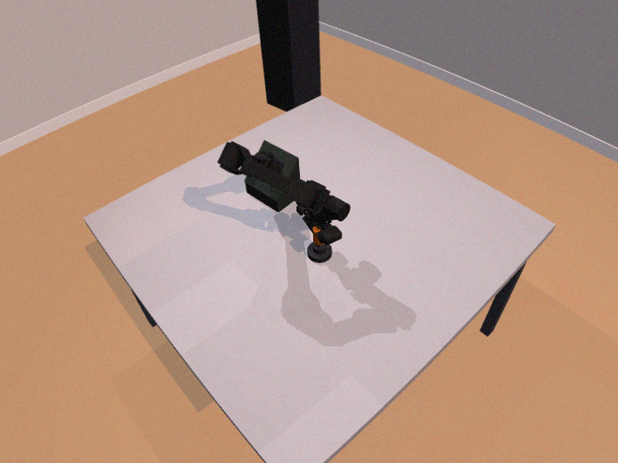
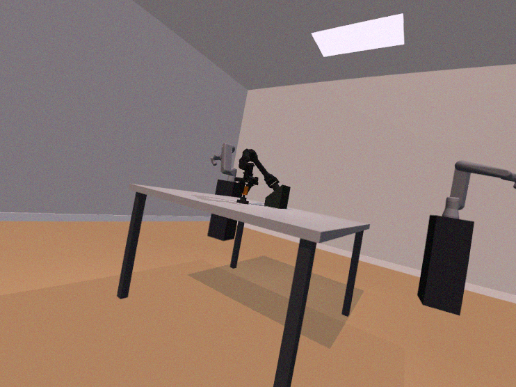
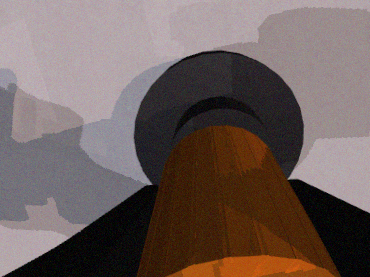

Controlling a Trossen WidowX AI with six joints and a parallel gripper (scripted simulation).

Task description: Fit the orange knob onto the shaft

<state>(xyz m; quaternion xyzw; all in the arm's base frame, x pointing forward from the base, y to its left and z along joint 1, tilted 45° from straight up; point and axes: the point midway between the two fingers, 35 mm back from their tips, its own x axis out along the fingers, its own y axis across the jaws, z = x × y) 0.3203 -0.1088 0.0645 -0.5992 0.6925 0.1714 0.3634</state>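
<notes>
Right now my gripper tip is 2 cm below the orange knob. Round my gripper tip: round dark pedestal (4 cm below).
</notes>
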